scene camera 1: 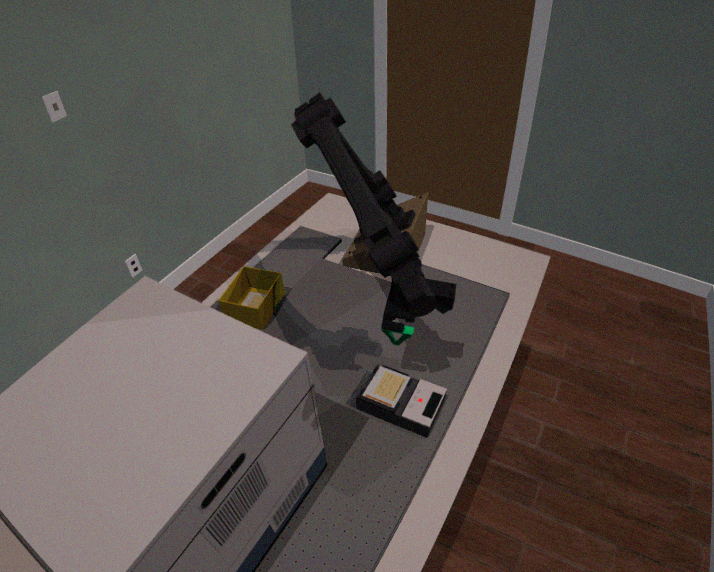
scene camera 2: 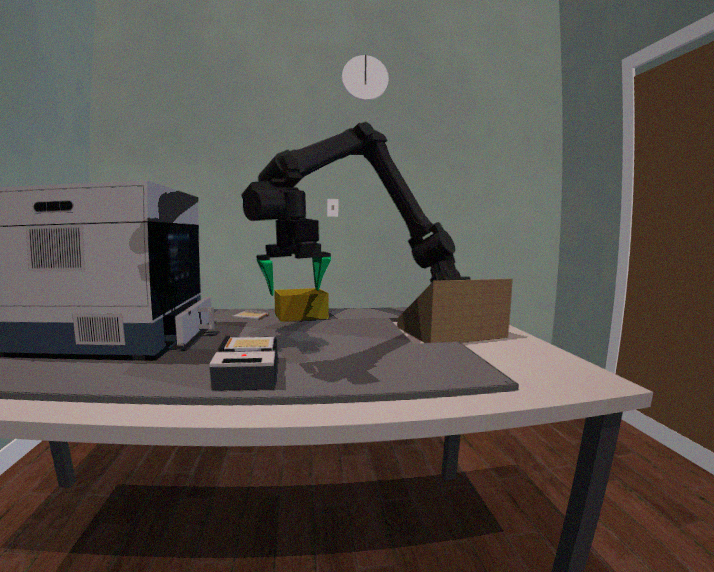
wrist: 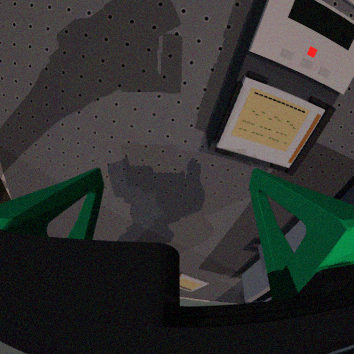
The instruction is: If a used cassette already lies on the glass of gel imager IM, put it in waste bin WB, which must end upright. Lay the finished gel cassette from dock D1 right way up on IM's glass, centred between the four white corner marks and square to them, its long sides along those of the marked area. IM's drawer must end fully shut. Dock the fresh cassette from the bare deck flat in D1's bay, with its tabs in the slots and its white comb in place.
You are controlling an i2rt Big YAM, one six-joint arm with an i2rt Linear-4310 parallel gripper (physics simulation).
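My gripper (scene camera 1: 398,340) (scene camera 2: 296,291) (wrist: 176,176) is open and empty, in the air above the deck, apart from the dock. Dock D1 (scene camera 1: 424,393) (scene camera 2: 244,375) (wrist: 290,37) is a dark box with a pale panel and a red light. In its bay lies a gel cassette (scene camera 1: 386,387) (scene camera 2: 250,343) (wrist: 271,120) with dark bands, an orange strip and no white comb visible. Another cassette (scene camera 2: 251,314) (wrist: 191,283) lies on the deck at the back. The yellow waste bin (scene camera 1: 241,309) (scene camera 2: 292,306) stands upright with a pale cassette (scene camera 1: 254,299) inside. Imager IM's drawer front (scene camera 2: 193,322) stands out from its body; its glass is hidden.
The large white imager IM (scene camera 1: 160,381) (scene camera 2: 71,256) stands beside the dock, on the left in the second scene view. A brown wedge-shaped block (scene camera 1: 418,223) (scene camera 2: 470,309) stands by the arm's base. The grey perforated deck (scene camera 1: 357,506) (scene camera 2: 429,381) lies on a pale table (scene camera 2: 572,381).
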